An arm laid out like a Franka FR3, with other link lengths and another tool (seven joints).
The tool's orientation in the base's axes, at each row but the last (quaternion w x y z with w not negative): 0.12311 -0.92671 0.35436 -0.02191; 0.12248 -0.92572 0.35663 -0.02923; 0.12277 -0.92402 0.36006 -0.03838; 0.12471 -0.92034 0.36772 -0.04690; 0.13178 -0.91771 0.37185 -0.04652; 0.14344 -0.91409 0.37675 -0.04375; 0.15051 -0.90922 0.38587 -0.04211; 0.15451 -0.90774 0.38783 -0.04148
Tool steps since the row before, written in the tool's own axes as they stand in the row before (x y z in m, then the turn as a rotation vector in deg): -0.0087 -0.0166 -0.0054 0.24 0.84 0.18; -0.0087 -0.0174 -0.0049 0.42 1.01 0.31; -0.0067 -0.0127 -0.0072 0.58 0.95 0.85; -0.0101 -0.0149 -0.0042 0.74 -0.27 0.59; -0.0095 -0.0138 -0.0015 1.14 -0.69 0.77; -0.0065 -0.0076 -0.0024 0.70 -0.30 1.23; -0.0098 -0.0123 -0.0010 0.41 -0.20 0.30; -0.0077 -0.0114 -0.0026 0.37 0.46 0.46
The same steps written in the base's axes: 0.0036 0.0165 0.0097 -0.34 -0.72 -0.39; 0.0042 0.0172 0.0093 -0.30 -0.94 -0.56; 0.0022 0.0121 0.0103 -0.06 -0.90 -1.07; 0.0018 0.0165 0.0080 0.82 -0.21 -0.50; 0.0021 0.0158 0.0054 1.42 -0.16 -0.56; 0.0001 0.0091 0.0047 0.93 -0.01 -1.11; 0.0014 0.0148 0.0051 0.48 -0.09 -0.24; 0.0020 0.0123 0.0064 0.03 -0.45 -0.60
